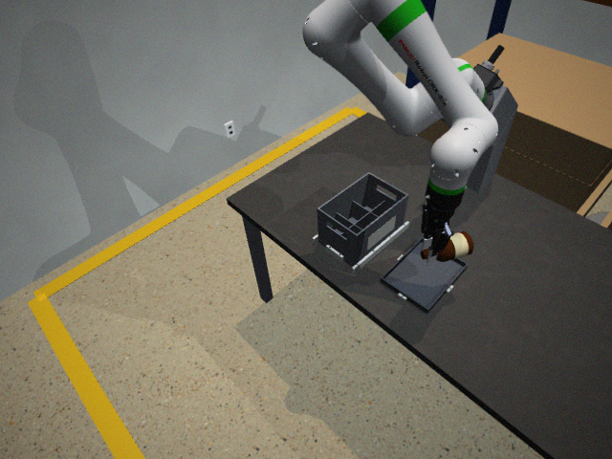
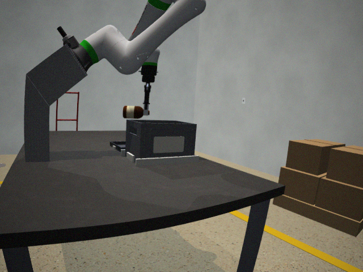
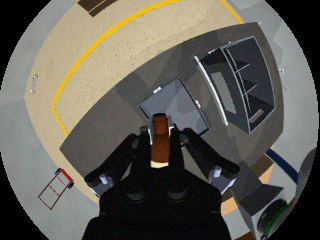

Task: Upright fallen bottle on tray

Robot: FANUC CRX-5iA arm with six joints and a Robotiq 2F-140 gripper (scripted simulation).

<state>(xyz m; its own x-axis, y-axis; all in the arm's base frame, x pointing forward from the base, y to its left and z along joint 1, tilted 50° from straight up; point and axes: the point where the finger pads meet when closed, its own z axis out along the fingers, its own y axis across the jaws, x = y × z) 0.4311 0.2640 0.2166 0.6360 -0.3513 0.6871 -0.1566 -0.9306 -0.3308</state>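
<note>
My gripper is now 50 mm past the brown bottle, 20 mm above it and 10 mm to the right of it. The rest, counted from my hand: dark crate (320 mm to the right, 140 mm below, 10 mm ahead); then dark tray (210 mm below, 60 mm behind, 40 mm to the right).
</note>
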